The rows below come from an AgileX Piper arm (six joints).
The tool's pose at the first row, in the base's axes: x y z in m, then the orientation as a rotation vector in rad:
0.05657 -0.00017 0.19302 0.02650 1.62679 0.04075
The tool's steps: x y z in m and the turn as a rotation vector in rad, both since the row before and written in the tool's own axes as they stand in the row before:
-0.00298 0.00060 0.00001 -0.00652 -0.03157 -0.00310
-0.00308 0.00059 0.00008 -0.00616 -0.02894 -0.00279
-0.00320 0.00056 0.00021 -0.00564 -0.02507 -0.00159
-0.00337 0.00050 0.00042 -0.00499 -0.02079 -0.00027
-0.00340 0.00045 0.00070 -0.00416 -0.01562 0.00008
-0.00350 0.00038 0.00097 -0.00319 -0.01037 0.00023
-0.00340 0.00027 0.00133 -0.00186 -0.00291 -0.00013
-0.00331 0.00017 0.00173 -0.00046 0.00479 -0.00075
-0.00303 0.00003 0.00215 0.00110 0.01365 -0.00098
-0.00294 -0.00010 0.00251 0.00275 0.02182 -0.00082
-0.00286 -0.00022 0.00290 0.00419 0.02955 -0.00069
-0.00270 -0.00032 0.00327 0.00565 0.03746 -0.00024
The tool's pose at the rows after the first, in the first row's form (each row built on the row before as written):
0.05674 0.00030 0.19602 0.01952 1.59509 0.04305
0.05689 0.00077 0.19912 0.01307 1.56601 0.04532
0.05708 0.00121 0.20234 0.00793 1.54080 0.04815
0.05739 0.00160 0.20574 0.00425 1.51989 0.05155
0.05790 0.00195 0.20918 0.00138 1.50416 0.05463
0.05862 0.00223 0.21275 -0.00073 1.49371 0.05713
0.05968 0.00242 0.21625 -0.00224 1.49075 0.05839
0.06114 0.00253 0.21969 -0.00331 1.49552 0.05816
0.06306 0.00253 0.22287 -0.00356 1.50919 0.05662
0.06539 0.00242 0.22595 -0.00260 1.53107 0.05400
0.06818 0.00221 0.22892 -0.00059 1.56072 0.05040
0.07143 0.00191 0.23164 0.00275 1.59831 0.04602

